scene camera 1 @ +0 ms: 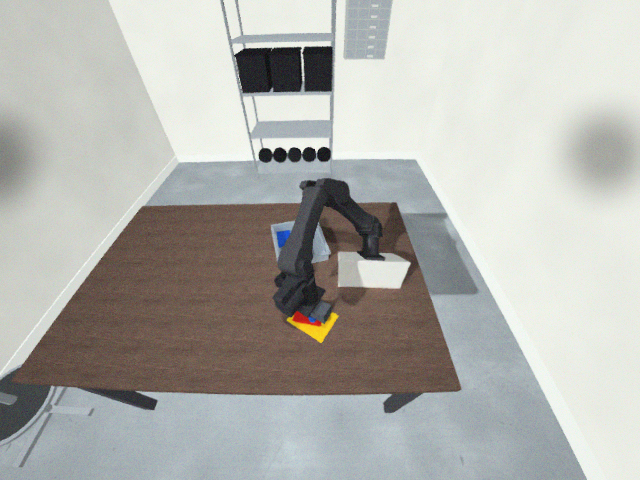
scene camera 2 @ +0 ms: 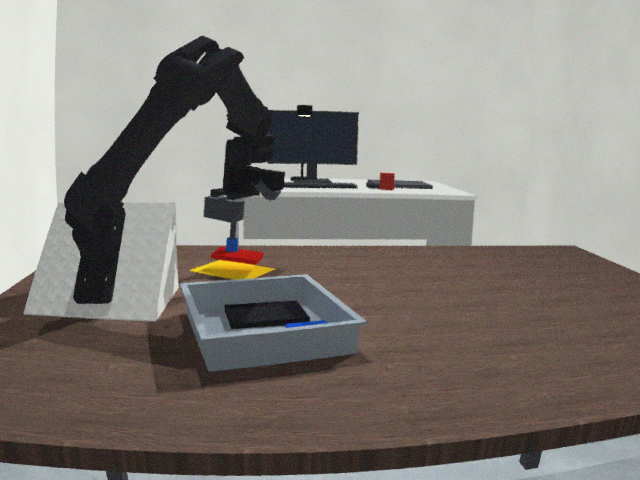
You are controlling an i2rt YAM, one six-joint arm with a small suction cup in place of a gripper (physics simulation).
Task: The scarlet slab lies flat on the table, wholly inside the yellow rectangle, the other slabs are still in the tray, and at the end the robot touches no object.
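Frame: origin at the arm's base, x ahead, y left, z up, level; centimetres.
Where they show: hand, its tool point: (scene camera 1: 313,319) (scene camera 2: 231,254); arm's base, origin of its link: (scene camera 1: 369,256) (scene camera 2: 101,254).
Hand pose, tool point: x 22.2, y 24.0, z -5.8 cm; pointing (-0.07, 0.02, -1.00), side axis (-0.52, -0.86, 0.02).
Note:
Things, the pixels of their top centre, and the offset from my tool point. "spot": a spot on its surface instead. Level surfaces: height alone.
- scarlet slab, centre of its top: (scene camera 2: 237,251) (scene camera 1: 308,312) dz +1.3, dx +1.5, dy -2.0 cm
- yellow rectangle, a spot on its surface: (scene camera 2: 222,269) spot: dz -2.8, dx -1.9, dy -1.8 cm
- grey-blue tray, centre of its top: (scene camera 2: 263,301) (scene camera 1: 298,238) dz +2.1, dx +7.3, dy -37.6 cm
- black slab, centre of its top: (scene camera 2: 265,311) dz -1.6, dx +7.6, dy -31.6 cm
- blue slab, centre of its top: (scene camera 2: 314,333) (scene camera 1: 284,237) dz -1.5, dx +14.8, dy -41.4 cm
- brown table, height of its surface: dz -2.9 cm
The scarlet slab (scene camera 1: 301,318) (scene camera 2: 249,256) hangs roughly level under the blue suction cup of my gripper (scene camera 1: 312,319) (scene camera 2: 232,245), a little above the yellow rectangle (scene camera 1: 321,333) (scene camera 2: 222,269). A narrow gap shows between slab and rectangle in scene camera 2. The grey-blue tray (scene camera 1: 321,257) (scene camera 2: 281,347) holds a black slab (scene camera 2: 266,314) and a blue slab (scene camera 1: 283,238) (scene camera 2: 306,323). The arm hides part of the tray and part of the scarlet slab in scene camera 1.
A white wedge-shaped base (scene camera 1: 369,273) (scene camera 2: 142,258) carries the arm at one side of the brown table (scene camera 1: 180,310) (scene camera 2: 465,335). The tray's raised walls stand near the yellow rectangle. A desk (scene camera 2: 361,217) with a monitor (scene camera 2: 320,136) and a shelf rack (scene camera 1: 292,129) stand away from the table.

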